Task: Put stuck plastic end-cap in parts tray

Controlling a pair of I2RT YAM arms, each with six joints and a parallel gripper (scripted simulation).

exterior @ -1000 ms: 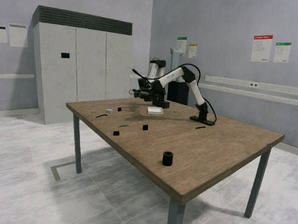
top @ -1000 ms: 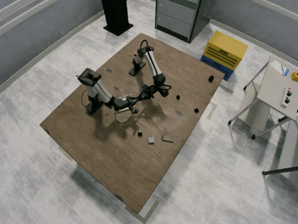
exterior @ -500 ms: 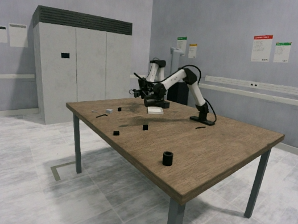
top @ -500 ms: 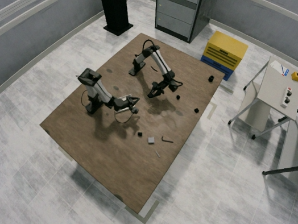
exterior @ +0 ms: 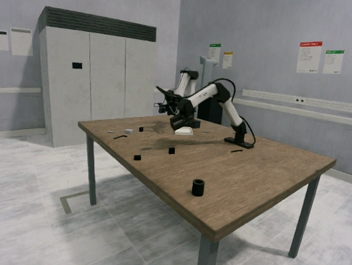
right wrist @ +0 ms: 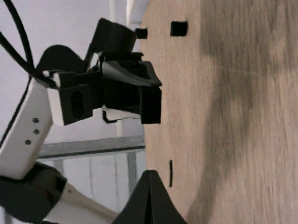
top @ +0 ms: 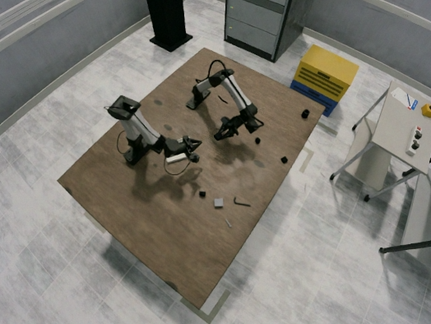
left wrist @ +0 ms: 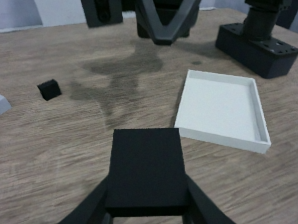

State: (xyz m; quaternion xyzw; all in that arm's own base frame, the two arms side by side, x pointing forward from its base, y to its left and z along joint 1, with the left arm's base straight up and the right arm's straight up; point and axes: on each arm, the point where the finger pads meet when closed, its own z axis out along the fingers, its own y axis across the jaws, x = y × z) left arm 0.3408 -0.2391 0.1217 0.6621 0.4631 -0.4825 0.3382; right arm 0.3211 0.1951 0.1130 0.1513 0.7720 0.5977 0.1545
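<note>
Now: the black end-cap 1 cm to the right of my left hand and 1 cm above it. Round my left hand: black cylinder: 30 cm ahead, 57 cm to the left, 10 cm below; then white parts tray: 18 cm behind, 17 cm to the right, 12 cm below.
</note>
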